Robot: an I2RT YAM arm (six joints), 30 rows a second.
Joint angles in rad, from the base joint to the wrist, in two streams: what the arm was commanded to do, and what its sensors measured. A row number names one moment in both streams.
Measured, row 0:
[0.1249 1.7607 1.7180 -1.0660 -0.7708 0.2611]
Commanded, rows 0 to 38:
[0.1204 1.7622 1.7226 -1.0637 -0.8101 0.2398]
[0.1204 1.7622 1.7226 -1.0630 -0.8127 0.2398]
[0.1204 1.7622 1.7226 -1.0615 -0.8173 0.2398]
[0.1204 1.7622 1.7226 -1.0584 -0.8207 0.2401]
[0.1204 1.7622 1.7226 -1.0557 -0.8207 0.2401]
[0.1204 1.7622 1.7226 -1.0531 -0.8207 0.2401]
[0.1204 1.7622 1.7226 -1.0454 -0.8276 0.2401]
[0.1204 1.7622 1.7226 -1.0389 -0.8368 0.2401]
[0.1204 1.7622 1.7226 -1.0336 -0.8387 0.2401]
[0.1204 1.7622 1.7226 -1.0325 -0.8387 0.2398]
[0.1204 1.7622 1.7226 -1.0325 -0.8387 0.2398]
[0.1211 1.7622 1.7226 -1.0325 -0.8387 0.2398]
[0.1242 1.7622 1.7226 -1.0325 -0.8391 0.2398]
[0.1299 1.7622 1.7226 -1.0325 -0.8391 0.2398]
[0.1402 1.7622 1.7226 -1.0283 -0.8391 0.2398]
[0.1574 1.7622 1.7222 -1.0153 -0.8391 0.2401]
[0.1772 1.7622 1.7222 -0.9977 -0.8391 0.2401]
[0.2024 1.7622 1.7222 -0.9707 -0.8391 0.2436]
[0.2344 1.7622 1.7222 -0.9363 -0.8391 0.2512]
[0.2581 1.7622 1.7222 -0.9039 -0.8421 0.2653]
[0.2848 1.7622 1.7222 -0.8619 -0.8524 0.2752]
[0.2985 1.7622 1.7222 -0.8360 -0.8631 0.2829]
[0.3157 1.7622 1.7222 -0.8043 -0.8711 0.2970]
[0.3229 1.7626 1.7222 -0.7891 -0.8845 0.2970]
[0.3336 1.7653 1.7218 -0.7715 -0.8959 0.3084]
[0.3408 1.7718 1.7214 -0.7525 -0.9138 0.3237]
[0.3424 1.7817 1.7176 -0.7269 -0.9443 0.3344]
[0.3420 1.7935 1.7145 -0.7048 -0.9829 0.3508]
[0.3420 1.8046 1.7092 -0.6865 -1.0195 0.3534]
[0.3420 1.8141 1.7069 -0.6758 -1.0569 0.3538]
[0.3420 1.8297 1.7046 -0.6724 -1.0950 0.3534]
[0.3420 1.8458 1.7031 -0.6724 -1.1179 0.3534]
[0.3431 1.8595 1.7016 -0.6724 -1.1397 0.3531]
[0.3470 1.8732 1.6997 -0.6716 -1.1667 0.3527]
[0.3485 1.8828 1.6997 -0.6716 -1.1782 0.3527]
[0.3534 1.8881 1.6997 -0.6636 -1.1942 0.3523]
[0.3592 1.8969 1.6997 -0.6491 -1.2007 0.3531]
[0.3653 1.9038 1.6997 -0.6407 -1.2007 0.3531]
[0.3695 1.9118 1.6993 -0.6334 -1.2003 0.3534]
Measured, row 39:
[0.3489 1.8927 1.7031 -0.6491 -1.1378 0.3477]
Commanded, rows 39 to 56:
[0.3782 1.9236 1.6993 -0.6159 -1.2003 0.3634]
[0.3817 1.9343 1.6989 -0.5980 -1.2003 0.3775]
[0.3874 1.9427 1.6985 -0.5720 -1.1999 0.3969]
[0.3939 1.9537 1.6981 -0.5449 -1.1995 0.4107]
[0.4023 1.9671 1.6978 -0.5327 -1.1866 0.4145]
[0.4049 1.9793 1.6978 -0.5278 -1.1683 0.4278]
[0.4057 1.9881 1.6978 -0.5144 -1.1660 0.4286]
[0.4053 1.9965 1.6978 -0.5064 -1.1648 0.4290]
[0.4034 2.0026 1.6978 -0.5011 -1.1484 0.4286]
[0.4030 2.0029 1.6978 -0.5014 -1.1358 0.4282]
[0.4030 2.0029 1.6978 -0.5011 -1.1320 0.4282]
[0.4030 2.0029 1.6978 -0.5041 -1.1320 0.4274]
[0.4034 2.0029 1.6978 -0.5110 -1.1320 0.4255]
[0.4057 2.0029 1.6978 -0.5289 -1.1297 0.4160]
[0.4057 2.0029 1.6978 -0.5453 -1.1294 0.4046]
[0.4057 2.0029 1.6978 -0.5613 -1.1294 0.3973]
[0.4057 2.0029 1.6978 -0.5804 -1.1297 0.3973]
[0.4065 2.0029 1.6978 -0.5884 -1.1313 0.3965]
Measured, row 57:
[0.3904 1.9869 1.7016 -0.5663 -1.1580 0.4263]
